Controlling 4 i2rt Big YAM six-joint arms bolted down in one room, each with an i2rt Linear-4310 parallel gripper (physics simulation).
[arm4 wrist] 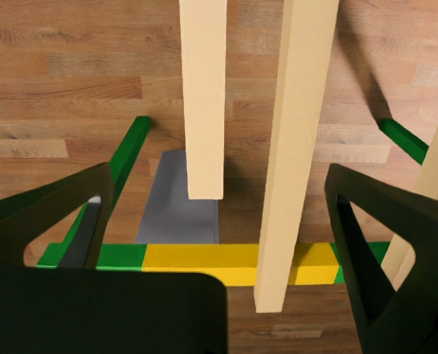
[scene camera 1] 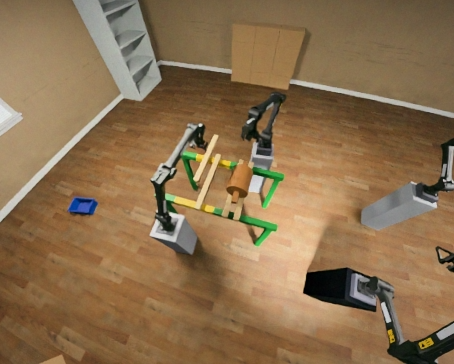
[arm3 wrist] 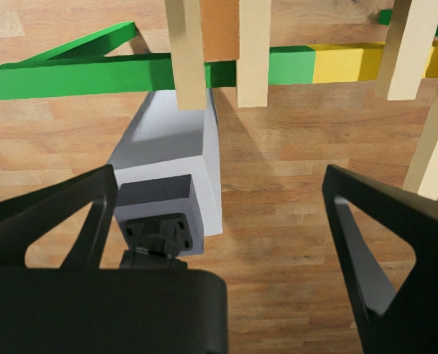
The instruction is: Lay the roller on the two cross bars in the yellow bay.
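Note:
The orange-brown roller (arm3 wrist: 220, 30) (scene camera 1: 240, 181) lies lengthwise along two pale bars across the green rail parts. In the yellow bay, one cross bar (arm3 wrist: 404, 60) (arm4 wrist: 298, 130) (scene camera 1: 208, 181) spans both rails. The other cross bar (arm3 wrist: 425, 160) (arm4 wrist: 205, 110) (scene camera 1: 206, 158) reaches well past the far rail, and its near end stops short of the near rail. Arm3's gripper (arm3 wrist: 220, 170) is open and empty beside the far rail. Arm4's gripper (arm4 wrist: 220, 165) is open and empty above the near rail. Arm1 and arm2 cannot be placed in the scene view.
Green rails (arm3 wrist: 85, 80) (arm4 wrist: 120, 256) (scene camera 1: 255, 221) have yellow sections. In the scene view, arms stand on pedestals at the near left (scene camera 1: 187, 240) and behind the frame (scene camera 1: 262, 159). Two more pedestals (scene camera 1: 392, 206) (scene camera 1: 325, 287) stand right. A blue tray (scene camera 1: 83, 199) lies left.

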